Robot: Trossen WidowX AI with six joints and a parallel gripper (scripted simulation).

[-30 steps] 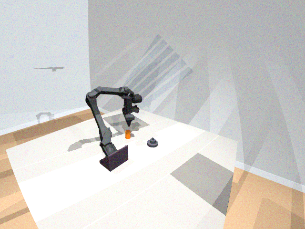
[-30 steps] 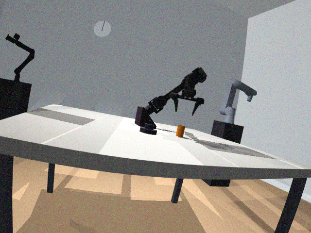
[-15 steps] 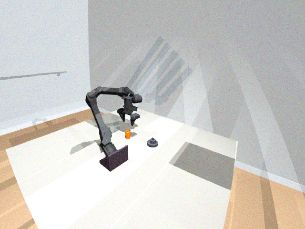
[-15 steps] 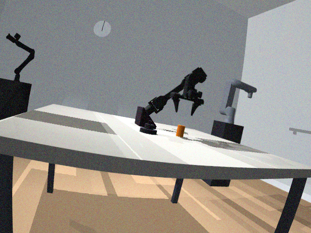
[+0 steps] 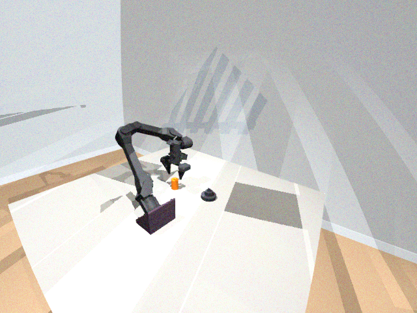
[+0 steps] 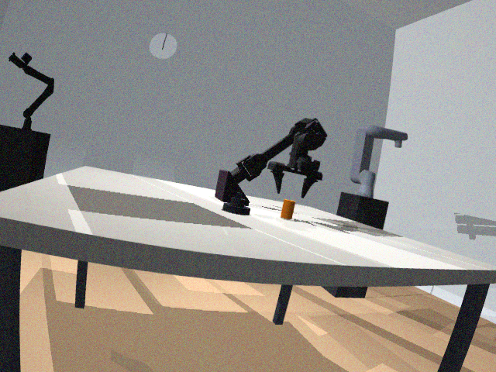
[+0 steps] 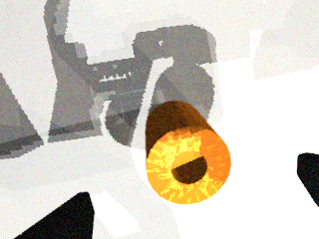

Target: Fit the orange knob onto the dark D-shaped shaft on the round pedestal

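Now: gripper tip 50 mm above the orange knob. From my gripper tip the other things lie so: round dark pedestal: 190 mm to the right, 70 mm ahead, 50 mm below.
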